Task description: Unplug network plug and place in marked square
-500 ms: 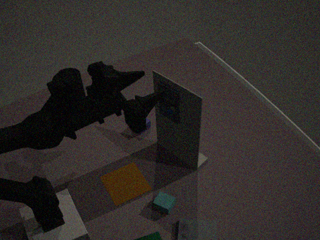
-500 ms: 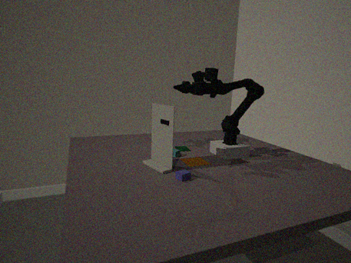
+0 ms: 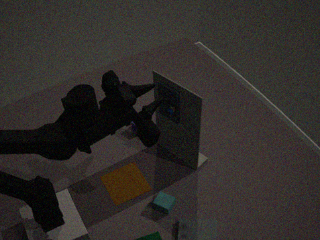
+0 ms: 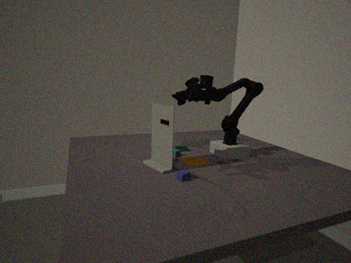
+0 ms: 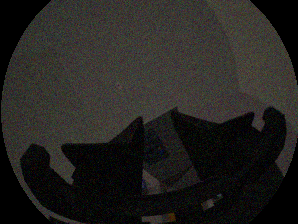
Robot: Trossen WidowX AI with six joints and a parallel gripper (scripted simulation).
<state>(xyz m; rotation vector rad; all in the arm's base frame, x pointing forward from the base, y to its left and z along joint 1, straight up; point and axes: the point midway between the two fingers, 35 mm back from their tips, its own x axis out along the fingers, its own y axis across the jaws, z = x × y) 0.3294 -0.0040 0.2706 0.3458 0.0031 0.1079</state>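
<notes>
The blue network plug lies 120 mm below my gripper tip, 60 mm ahead of it and 40 mm to the left of it. Round my gripper tip: grey plate (330 mm below, 210 mm to the right, 30 mm behind); then upright grey panel (200 mm below, 80 mm ahead, 60 mm to the left); then orange marked square (340 mm below, 110 mm behind, 40 mm to the left).
</notes>
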